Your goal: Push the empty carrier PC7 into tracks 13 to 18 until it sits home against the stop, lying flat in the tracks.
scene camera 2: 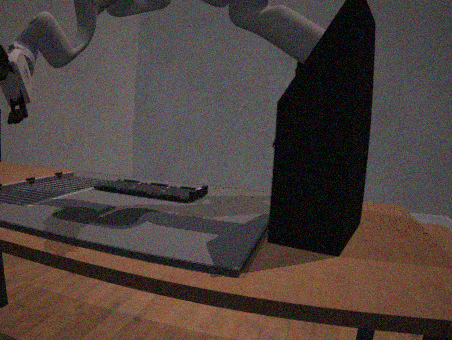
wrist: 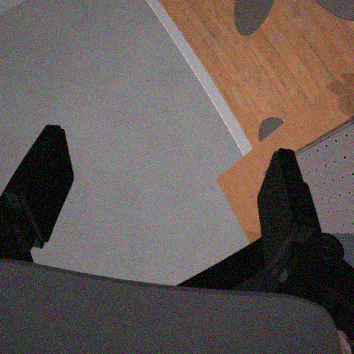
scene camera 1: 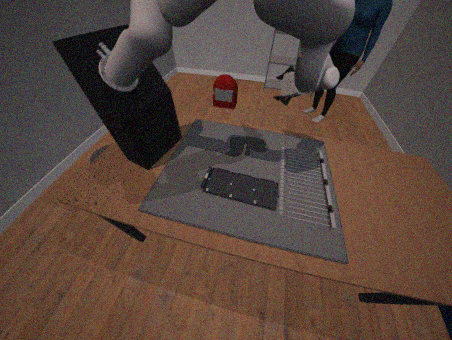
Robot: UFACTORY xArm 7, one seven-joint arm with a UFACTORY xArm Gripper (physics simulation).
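Pixels of known places: gripper, between the fingertips: (scene camera 2: 6, 101) (wrist: 165, 161) (scene camera 1: 277, 88); arm's base, origin of its link: (scene camera 2: 334, 60) (scene camera 1: 119, 74).
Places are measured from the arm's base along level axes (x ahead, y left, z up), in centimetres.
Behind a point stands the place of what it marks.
The carrier PC7 (scene camera 1: 241, 188) {x 49.5, y -15.6, z -36.3 cm} (scene camera 2: 152, 190) {x 47.6, y -12.9, z -36.3 cm}, a dark flat rectangular plate with small light spots, lies on the grey board (scene camera 1: 225, 220) {x 45.3, y -30.4, z -37.4 cm} (scene camera 2: 165, 242) {x 28.8, y 24.2, z -37.4 cm}. Its end towards the tracks is at or very near the white entry bar (scene camera 1: 282, 187) {x 67.6, y -10.8, z -37.4 cm}; whether they touch is unclear. The parallel light tracks (scene camera 1: 305, 186) {x 78.2, y -8.2, z -37.5 cm} (scene camera 2: 45, 189) {x 78.5, y -2.2, z -37.4 cm} run on from there to the stop bar (scene camera 1: 328, 192) {x 87.2, y -10.8, z -35.8 cm} with its dark clips. Track numbers cannot be read. My gripper (scene camera 1: 281, 86) {x 59.7, y 31.3, z -12.8 cm} (scene camera 2: 17, 119) (wrist: 165, 161) {x 59.7, y 31.3, z -12.8 cm} is open and empty, high above the board and well away from the carrier.
A tall black block (scene camera 1: 135, 110) {x 5.3, y -5.6, z -10.6 cm} (scene camera 2: 322, 145) {x 2.5, y 16.2, z -18.4 cm} stands at the board's end opposite the tracks. A red bin (scene camera 1: 225, 92) and a standing person (scene camera 1: 357, 40) are beyond the table. A dotted panel (wrist: 332, 172) {x 35.7, y 25.2, z -37.4 cm} shows at the right of the wrist view.
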